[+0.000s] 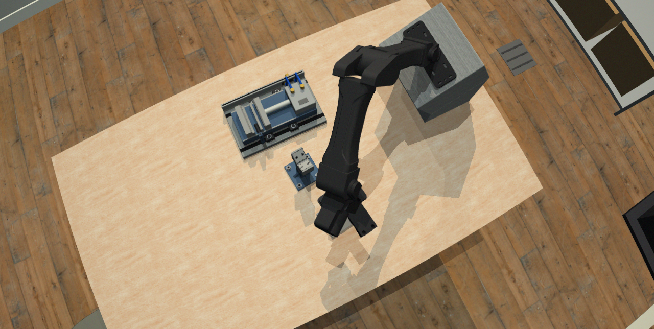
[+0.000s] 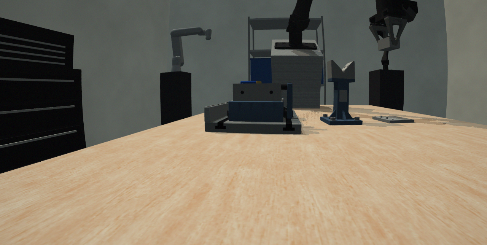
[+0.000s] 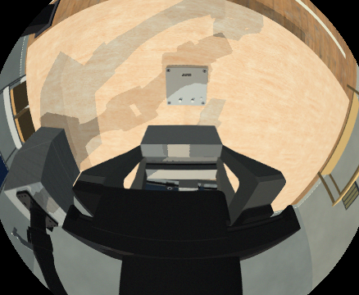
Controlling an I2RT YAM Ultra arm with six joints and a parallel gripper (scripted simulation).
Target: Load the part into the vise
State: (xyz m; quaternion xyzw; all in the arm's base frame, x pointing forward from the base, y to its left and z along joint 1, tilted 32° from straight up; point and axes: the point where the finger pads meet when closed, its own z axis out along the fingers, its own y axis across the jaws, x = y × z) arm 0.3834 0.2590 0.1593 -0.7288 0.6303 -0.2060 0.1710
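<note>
Now: the part 1 cm above my hand. From my hand the other things lie so: work stop rod (11 cm ahead, 33 cm to the right, 13 cm below); then air cylinder (5 cm behind, 38 cm to the right, 15 cm below); then infeed plate (1 cm to the left, 22 cm below).
</note>
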